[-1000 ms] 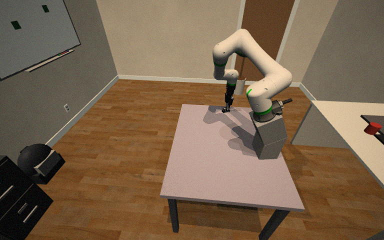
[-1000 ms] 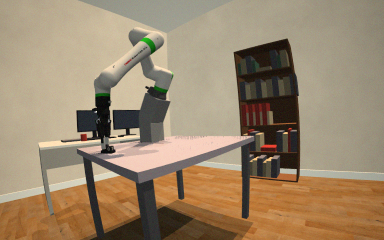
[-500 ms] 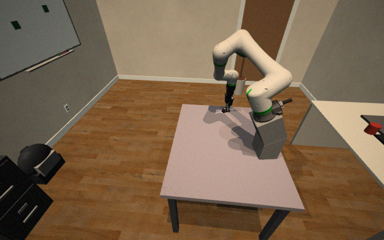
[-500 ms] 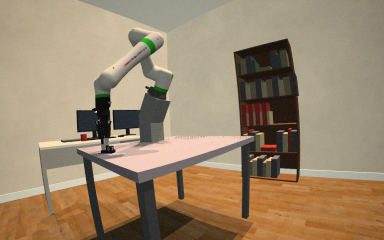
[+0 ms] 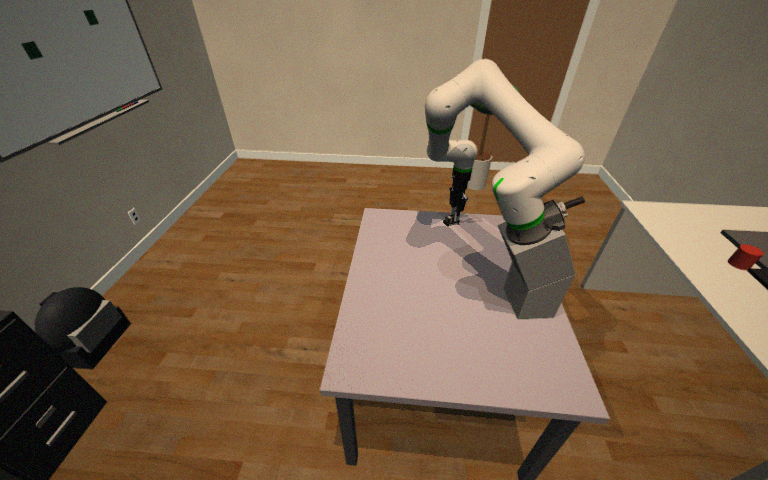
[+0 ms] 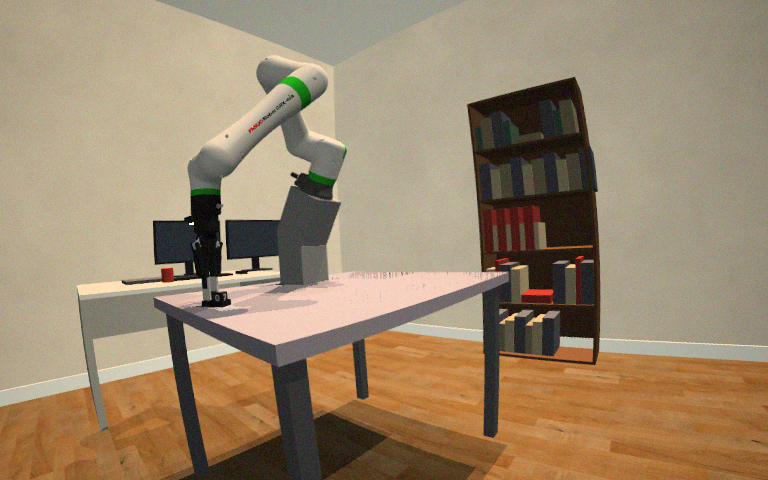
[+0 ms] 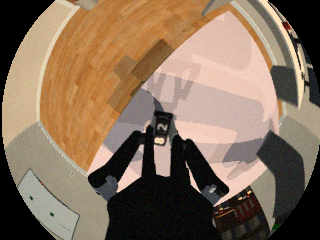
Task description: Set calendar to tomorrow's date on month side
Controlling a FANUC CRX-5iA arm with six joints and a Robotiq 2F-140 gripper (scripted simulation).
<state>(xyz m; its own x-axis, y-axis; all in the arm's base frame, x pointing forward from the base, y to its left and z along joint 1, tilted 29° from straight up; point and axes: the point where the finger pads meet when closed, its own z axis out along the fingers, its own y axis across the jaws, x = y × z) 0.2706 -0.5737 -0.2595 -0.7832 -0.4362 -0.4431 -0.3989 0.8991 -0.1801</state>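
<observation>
The black digit cube lies 3 cm below my hand.
</observation>
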